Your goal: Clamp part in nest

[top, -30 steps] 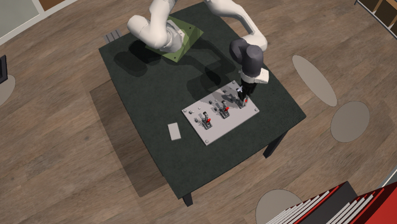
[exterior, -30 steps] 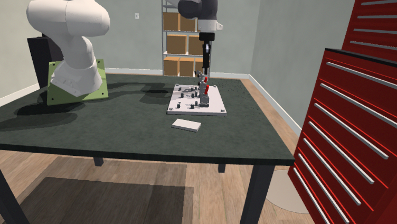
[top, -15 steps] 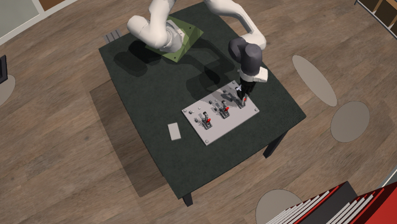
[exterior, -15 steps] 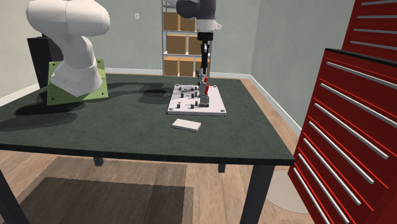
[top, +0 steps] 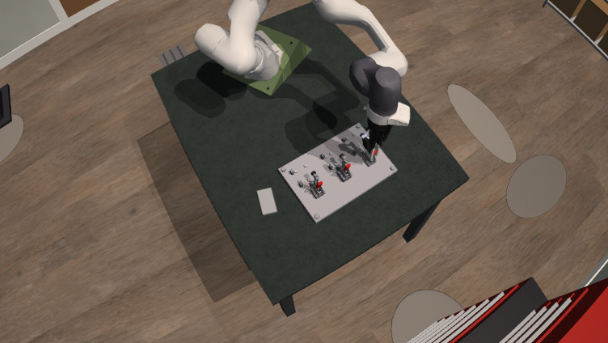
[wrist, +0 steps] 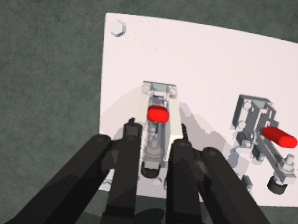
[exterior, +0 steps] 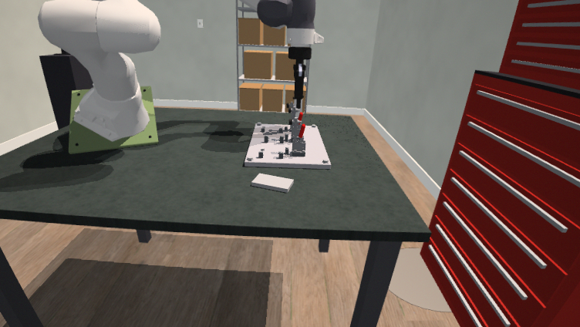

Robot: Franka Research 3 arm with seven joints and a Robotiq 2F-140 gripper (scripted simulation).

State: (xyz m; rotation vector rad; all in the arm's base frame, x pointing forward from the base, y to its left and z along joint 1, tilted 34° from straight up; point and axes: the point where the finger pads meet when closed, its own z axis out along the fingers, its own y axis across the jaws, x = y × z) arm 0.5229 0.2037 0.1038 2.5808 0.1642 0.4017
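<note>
Now: hand 40 mm above the clamp and 10 mm past it. Round my hand: light grey fixture plate: 110 mm to the right, 90 mm below, 30 mm behind; part: 380 mm to the right, 90 mm below, 60 mm behind.
</note>
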